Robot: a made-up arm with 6 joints. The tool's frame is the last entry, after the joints. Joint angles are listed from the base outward.
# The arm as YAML. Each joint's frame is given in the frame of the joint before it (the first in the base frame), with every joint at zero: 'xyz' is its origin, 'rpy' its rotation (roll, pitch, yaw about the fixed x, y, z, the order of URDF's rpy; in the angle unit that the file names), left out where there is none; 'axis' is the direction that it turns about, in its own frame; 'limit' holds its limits. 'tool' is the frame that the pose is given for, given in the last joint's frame.
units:
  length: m
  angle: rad
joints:
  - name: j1
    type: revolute
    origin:
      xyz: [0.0, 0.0, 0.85]
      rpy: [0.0, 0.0, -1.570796]
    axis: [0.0, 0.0, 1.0]
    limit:
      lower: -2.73
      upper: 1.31
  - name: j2
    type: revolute
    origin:
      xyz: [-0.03, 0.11, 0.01]
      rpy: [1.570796, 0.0, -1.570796]
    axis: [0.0, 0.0, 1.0]
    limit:
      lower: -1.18
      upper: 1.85
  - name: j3
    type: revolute
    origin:
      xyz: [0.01, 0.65, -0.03]
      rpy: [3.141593, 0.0, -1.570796]
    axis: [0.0, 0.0, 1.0]
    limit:
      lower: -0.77
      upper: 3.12
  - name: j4
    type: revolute
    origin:
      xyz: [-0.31, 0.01, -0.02]
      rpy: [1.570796, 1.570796, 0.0]
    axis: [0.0, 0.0, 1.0]
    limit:
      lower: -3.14
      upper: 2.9
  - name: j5
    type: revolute
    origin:
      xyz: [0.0, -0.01, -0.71]
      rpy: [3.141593, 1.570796, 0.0]
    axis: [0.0, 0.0, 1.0]
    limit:
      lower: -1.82
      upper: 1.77
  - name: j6
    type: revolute
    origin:
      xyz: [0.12, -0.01, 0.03]
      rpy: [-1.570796, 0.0, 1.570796]
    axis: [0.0, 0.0, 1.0]
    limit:
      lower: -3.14
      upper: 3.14
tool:
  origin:
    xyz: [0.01, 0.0, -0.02]
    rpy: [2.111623, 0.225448, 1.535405]
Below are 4 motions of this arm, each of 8 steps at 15 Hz.
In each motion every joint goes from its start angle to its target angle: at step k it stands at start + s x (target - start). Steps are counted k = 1, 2, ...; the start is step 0. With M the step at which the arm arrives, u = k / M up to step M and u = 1 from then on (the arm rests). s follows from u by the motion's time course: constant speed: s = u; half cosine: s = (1 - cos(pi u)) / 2; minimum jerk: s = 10 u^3 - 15 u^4 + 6 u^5.
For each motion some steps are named. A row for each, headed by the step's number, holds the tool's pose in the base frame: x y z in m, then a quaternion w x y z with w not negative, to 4 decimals.
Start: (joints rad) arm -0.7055 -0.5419 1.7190 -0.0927 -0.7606 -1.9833
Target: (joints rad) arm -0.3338 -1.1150 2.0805 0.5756 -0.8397 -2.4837
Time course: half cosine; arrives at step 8
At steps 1, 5, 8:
1: -0.7334 0.5908 1.8713 0.1454 0.0788 -0.4868 0.8577
5: -1.1530 0.4971 1.2024 0.1593 0.1294 0.4605 -0.8636
8: -1.2166 0.3498 0.8538 0.3274 0.2203 0.4308 -0.8116

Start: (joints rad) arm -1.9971 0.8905 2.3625 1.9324 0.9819 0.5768
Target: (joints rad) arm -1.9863 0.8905 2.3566 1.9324 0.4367 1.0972
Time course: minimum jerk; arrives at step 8
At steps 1, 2, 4, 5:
1: -0.0332 -0.4249 2.1014 0.0320 0.3977 -0.7469 0.5319
2: -0.0364 -0.4232 2.1072 0.0493 0.3845 -0.7368 0.5539
4: -0.0530 -0.4128 2.1308 0.1263 0.3095 -0.6895 0.6426
5: -0.0639 -0.4052 2.1420 0.1683 0.2567 -0.6622 0.6836

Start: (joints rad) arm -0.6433 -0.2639 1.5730 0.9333 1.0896 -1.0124
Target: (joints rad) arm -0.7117 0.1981 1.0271 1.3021 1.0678 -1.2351
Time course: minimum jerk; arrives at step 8
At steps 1, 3, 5, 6, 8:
1: -0.4699 0.4828 2.1471 0.4074 -0.8019 -0.0871 0.4282
3: -0.2381 0.3289 2.2973 0.5017 -0.7063 -0.0364 0.4981
5: 0.1958 0.0027 2.3936 0.6264 -0.4977 0.0544 0.5975
6: 0.3585 -0.1319 2.3715 0.6589 -0.4067 0.0882 0.6266
8: 0.4529 -0.2132 2.3425 0.6742 -0.3494 0.1081 0.6416

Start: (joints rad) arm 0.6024 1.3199 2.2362 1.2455 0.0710 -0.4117
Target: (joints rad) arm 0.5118 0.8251 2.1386 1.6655 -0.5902 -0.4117
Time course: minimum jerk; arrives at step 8
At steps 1, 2, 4, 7, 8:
1: 0.7915 0.5742 1.9315 0.6957 -0.3171 -0.1003 0.6367
2: 0.7687 0.5418 1.9649 0.7220 -0.3109 -0.0989 0.6101
4: 0.6394 0.3859 2.0972 0.8306 -0.2635 -0.1064 0.4789
7: 0.4264 0.1897 2.2035 0.9272 -0.1647 -0.1455 0.3034
8: 0.4184 0.1833 2.2058 0.9295 -0.1607 -0.1474 0.2974

